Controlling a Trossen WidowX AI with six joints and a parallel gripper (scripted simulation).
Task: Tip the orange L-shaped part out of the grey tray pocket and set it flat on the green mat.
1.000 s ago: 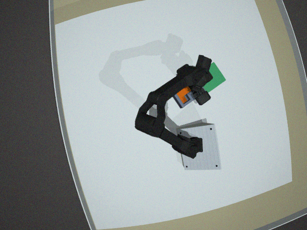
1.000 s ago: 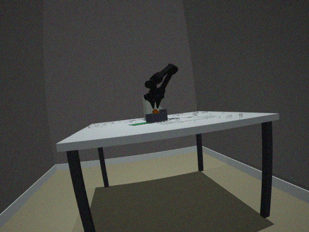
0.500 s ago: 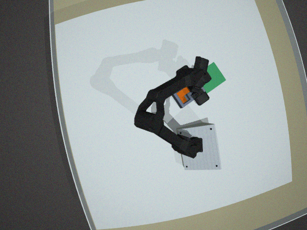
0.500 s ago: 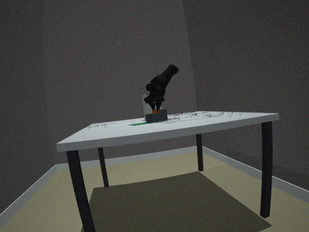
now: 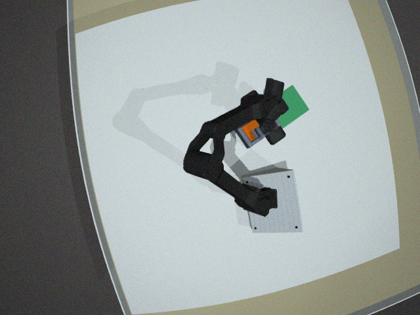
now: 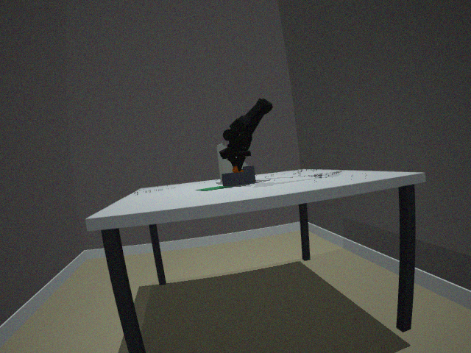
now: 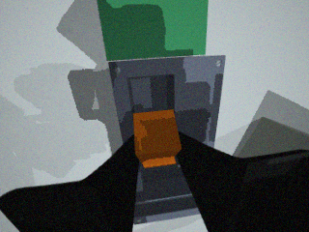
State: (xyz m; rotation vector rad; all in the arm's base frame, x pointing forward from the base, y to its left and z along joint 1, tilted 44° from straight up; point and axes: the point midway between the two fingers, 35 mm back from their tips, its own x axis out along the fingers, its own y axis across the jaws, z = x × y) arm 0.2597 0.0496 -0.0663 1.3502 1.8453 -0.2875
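Right now my gripper tip is 5 cm short of the green mat, 13 cm to the left of it and 8 cm above it. Also, from my gripper tip: orange L-shaped part 3 cm behind, 2 cm to the left, 3 cm below.
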